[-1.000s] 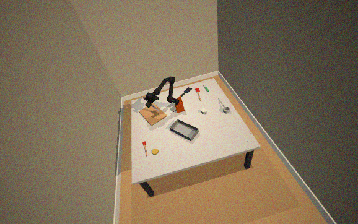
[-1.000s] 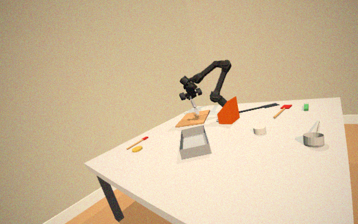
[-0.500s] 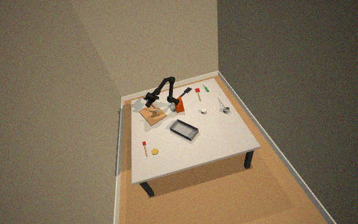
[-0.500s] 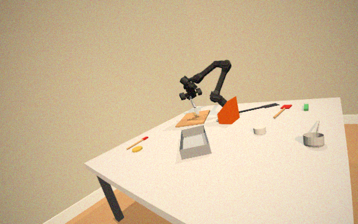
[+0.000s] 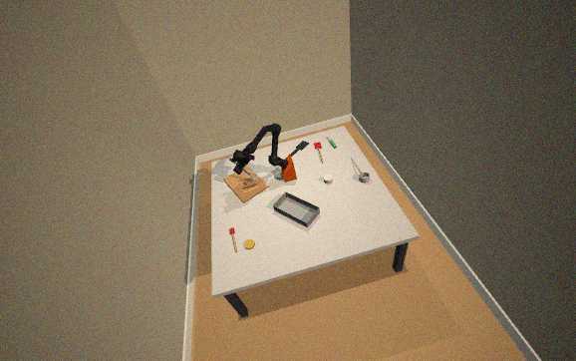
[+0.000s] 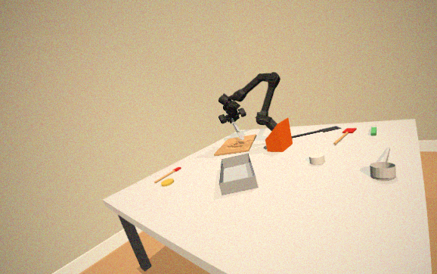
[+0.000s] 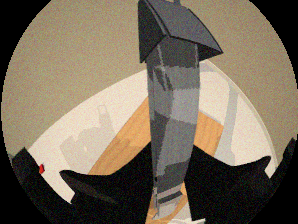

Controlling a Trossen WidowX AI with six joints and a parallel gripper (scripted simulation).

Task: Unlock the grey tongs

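The wooden board is 2 cm ahead of my gripper tip, 1 cm to the left of it and 16 cm below it. From my gripper tip the other things lie so: grey roasting tin: 49 cm ahead, 30 cm to the left, 14 cm below; then red spatula: 6 cm behind, 71 cm to the left, 16 cm below; then black spatula: 17 cm behind, 53 cm to the left, 16 cm below.
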